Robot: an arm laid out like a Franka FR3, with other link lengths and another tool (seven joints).
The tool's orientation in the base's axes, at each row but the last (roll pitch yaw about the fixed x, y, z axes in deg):
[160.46, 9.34, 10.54]
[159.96, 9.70, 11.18]
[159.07, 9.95, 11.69]
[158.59, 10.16, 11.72]
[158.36, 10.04, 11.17]
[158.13, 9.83, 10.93]
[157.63, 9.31, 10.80]
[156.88, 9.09, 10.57]
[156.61, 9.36, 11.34]
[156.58, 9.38, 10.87]
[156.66, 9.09, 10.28]
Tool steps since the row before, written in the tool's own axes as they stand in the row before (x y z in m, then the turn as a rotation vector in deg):
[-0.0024, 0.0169, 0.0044, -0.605, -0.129, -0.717]
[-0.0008, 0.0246, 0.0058, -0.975, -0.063, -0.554]
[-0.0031, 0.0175, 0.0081, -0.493, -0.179, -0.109]
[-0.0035, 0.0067, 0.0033, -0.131, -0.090, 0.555]
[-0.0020, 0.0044, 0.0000, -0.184, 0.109, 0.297]
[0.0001, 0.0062, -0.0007, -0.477, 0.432, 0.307]
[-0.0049, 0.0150, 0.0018, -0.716, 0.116, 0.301]
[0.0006, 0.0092, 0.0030, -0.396, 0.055, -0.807]
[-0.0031, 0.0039, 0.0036, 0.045, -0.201, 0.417]
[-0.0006, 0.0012, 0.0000, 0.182, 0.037, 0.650]
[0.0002, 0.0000, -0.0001, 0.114, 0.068, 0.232]
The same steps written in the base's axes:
[0.0011, -0.0175, 0.0019, -0.552, 0.265, 0.722]
[0.0046, -0.0247, 0.0031, -0.909, 0.074, 0.656]
[0.0007, -0.0195, -0.0008, -0.511, 0.105, 0.122]
[-0.0020, -0.0080, 0.0000, -0.197, -0.162, -0.518]
[-0.0009, -0.0043, 0.0019, -0.177, -0.250, -0.200]
[0.0016, -0.0053, 0.0029, -0.385, -0.599, -0.041]
[-0.0014, -0.0151, 0.0048, -0.690, -0.357, -0.115]
[0.0025, -0.0093, 0.0007, -0.315, 0.212, 0.817]
[-0.0023, -0.0056, -0.0012, -0.034, 0.013, -0.464]
[-0.0003, -0.0012, 0.0006, 0.138, -0.271, -0.604]
[0.0002, 0.0001, 0.0001, 0.109, -0.137, -0.202]

